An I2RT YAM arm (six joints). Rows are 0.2 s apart.
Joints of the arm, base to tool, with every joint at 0 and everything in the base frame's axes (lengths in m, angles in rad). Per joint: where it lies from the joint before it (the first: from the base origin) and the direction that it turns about. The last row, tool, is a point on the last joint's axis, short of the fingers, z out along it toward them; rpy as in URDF.
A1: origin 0 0 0.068 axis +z
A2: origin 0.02 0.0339 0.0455 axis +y
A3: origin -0.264 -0.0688 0 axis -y
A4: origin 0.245 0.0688 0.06 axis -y
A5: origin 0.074 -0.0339 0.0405 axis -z
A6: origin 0.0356 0 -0.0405 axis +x
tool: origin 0 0 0 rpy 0 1.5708 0
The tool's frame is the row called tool.
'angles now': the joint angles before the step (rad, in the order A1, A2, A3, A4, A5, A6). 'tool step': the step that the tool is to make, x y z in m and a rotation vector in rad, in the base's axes. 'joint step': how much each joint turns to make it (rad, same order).
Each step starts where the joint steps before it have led.
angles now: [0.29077 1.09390 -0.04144 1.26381 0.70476 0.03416]
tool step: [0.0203 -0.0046 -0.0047 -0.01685 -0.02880 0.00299]
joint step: [-0.07015 0.29649 0.04069 0.28947 -0.07577 -0.01623]
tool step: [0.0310 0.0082 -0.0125 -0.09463 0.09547 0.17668]
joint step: [-0.02487 0.18648 0.09591 0.00519 -0.20871 -0.05573]
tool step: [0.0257 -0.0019 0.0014 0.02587 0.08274 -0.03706]
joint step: [-0.02783 -0.01065 0.10946 -0.21499 0.01043 0.04403]
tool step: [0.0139 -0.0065 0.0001 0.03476 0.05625 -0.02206]
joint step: [-0.03758 -0.00326 0.06081 -0.13332 -0.01774 0.04587]
